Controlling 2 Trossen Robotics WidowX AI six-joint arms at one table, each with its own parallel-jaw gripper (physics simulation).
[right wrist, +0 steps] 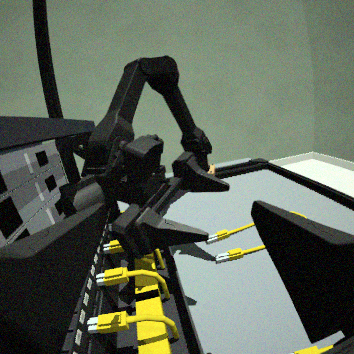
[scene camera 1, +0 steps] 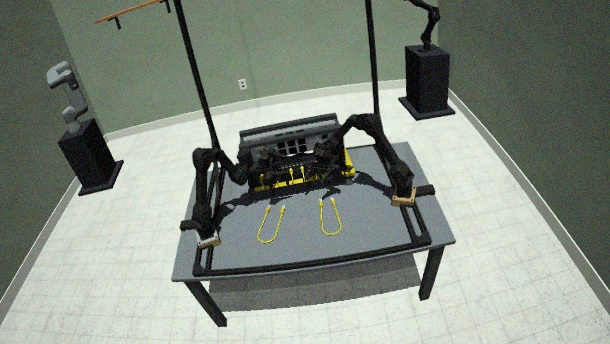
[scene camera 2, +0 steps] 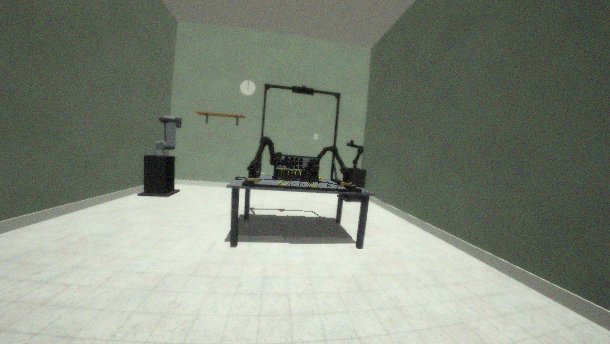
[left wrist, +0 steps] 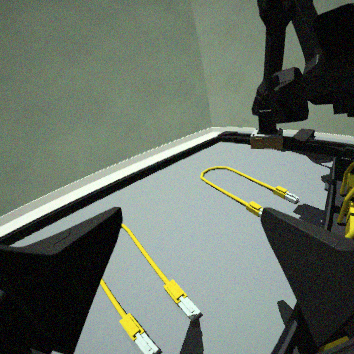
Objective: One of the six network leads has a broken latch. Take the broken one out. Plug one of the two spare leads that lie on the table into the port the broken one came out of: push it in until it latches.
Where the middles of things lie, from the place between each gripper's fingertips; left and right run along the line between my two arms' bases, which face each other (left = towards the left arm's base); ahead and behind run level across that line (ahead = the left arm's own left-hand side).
Right now the rack box [right wrist: 31, 209] is 270 mm behind my left hand, 50 mm to the right of it and 60 mm above it.
Right now the rack box is 210 mm behind my right hand, 30 mm to the left of it and 10 mm below it.
